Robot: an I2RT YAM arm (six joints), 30 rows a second.
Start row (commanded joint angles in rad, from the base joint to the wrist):
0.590, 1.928, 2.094, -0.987, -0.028, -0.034
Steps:
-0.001, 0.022, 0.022, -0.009, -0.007, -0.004
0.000, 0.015, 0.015, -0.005, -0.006, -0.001
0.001, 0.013, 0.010, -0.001, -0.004, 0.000
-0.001, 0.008, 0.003, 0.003, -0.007, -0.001
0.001, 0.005, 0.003, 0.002, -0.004, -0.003
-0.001, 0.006, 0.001, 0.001, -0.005, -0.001
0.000, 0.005, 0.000, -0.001, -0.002, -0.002
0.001, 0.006, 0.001, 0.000, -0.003, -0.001
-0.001, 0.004, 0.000, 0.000, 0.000, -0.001
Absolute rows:
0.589, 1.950, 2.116, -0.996, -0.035, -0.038
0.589, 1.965, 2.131, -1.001, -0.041, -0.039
0.590, 1.978, 2.141, -1.002, -0.045, -0.039
0.589, 1.986, 2.144, -0.999, -0.052, -0.040
0.590, 1.991, 2.147, -0.997, -0.056, -0.043
0.589, 1.997, 2.148, -0.996, -0.061, -0.044
0.589, 2.002, 2.148, -0.997, -0.063, -0.046
0.590, 2.008, 2.149, -0.997, -0.066, -0.047
0.589, 2.012, 2.149, -0.997, -0.066, -0.048

